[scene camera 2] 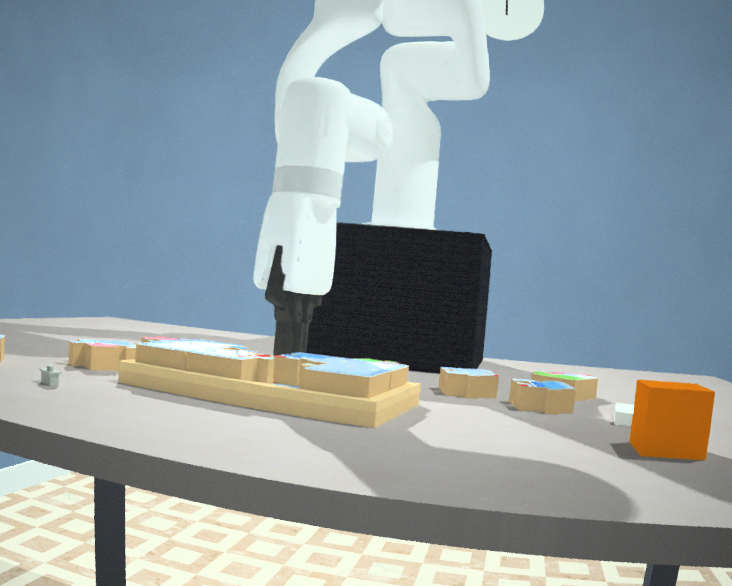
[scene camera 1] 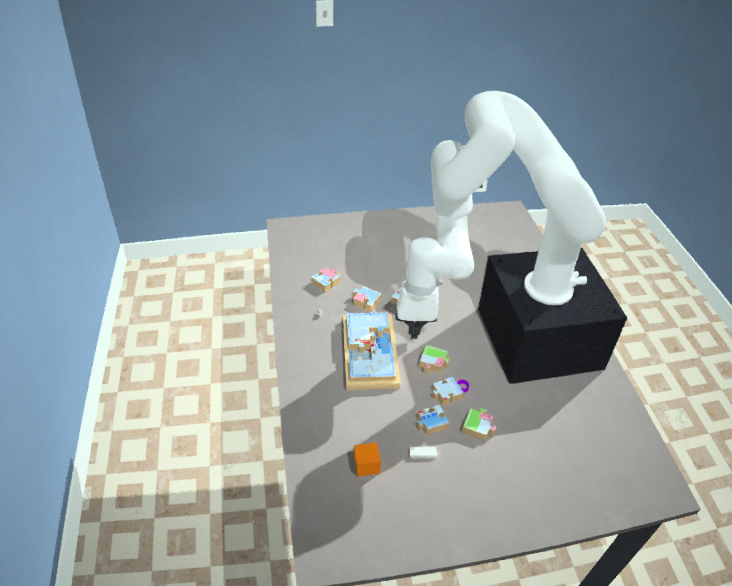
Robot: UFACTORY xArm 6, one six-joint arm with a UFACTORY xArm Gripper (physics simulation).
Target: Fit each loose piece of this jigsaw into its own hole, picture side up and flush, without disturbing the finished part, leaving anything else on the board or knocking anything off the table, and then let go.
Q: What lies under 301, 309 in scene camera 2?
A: The gripper.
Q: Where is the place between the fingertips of the gripper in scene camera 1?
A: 413, 335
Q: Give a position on a wooden jigsaw board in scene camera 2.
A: At 371, 412
